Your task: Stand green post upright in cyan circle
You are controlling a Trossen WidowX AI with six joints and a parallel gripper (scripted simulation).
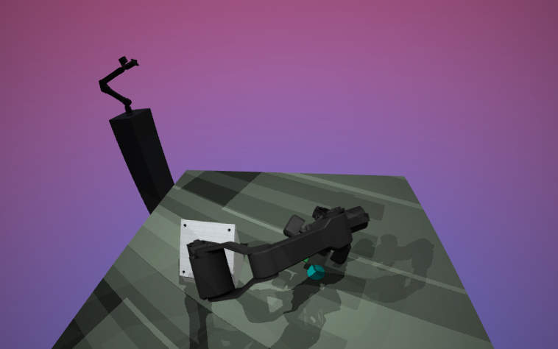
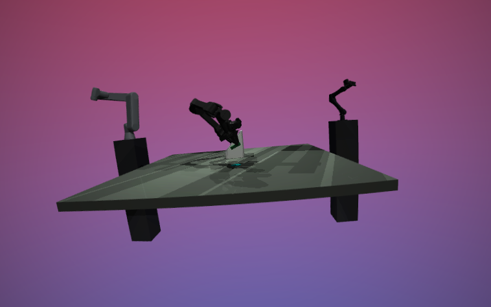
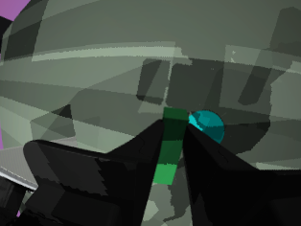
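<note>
Now: gripper tip 2 cm short of the cyan circle, 2 cm to the left of it and 12 cm above it. Also, from my gripper tip: green post: 1 cm behind, 2 cm to the right, 1 cm below.
</note>
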